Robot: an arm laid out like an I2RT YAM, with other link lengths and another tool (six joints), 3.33 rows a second.
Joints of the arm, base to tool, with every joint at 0 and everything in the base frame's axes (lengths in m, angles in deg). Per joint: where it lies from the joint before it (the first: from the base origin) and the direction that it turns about. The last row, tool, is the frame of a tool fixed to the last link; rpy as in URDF.
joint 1: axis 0 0 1 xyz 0 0 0.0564
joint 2: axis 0 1 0 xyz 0.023 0.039 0.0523
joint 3: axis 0 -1 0 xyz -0.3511 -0.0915 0
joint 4: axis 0 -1 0 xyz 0.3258 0.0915 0.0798
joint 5: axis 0 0 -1 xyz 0.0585 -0.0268 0.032
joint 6: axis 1 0 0 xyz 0.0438 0 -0.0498
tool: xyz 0.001 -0.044 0.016 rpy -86.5 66.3 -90
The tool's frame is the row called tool.
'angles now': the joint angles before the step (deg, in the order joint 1, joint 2, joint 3, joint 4, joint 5, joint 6). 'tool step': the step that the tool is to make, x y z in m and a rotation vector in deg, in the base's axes. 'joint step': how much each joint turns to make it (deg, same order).
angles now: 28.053 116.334 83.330 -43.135 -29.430 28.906
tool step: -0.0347 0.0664 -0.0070 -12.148 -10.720 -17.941
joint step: 10.533 1.840 0.010 11.097 24.653 22.664
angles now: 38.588 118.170 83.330 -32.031 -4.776 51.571
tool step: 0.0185 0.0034 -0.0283 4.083 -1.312 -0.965
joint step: -1.227 3.215 -0.020 6.863 -2.296 0.784
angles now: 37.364 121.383 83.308 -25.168 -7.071 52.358
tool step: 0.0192 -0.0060 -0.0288 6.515 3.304 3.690
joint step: -2.560 2.927 -0.006 3.631 -9.268 -2.320
